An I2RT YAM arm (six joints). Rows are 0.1 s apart.
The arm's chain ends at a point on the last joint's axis. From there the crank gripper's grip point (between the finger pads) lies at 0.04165 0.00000 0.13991 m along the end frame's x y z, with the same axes.
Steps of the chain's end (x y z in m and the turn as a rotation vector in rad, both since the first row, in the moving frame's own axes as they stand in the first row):
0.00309 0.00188 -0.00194 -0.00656 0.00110 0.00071
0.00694 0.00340 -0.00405 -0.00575 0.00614 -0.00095
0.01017 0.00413 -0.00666 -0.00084 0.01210 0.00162
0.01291 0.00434 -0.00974 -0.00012 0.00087 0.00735
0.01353 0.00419 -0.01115 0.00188 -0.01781 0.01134
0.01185 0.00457 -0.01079 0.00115 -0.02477 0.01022
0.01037 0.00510 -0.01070 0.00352 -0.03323 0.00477
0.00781 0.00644 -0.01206 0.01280 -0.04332 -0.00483
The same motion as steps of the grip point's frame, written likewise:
0.00324 0.00283 -0.00199 -0.00656 0.00110 0.00071
0.00780 0.00416 -0.00431 -0.00575 0.00614 -0.00095
0.01186 0.00432 -0.00717 -0.00084 0.01210 0.00162
0.01303 0.00466 -0.00978 -0.00012 0.00087 0.00735
0.01103 0.00438 -0.01043 0.00188 -0.01781 0.01134
0.00837 0.00482 -0.00980 0.00115 -0.02477 0.01022
0.00570 0.00479 -0.00939 0.00352 -0.03323 0.00477
0.00171 0.00445 -0.01040 0.01280 -0.04332 -0.00483

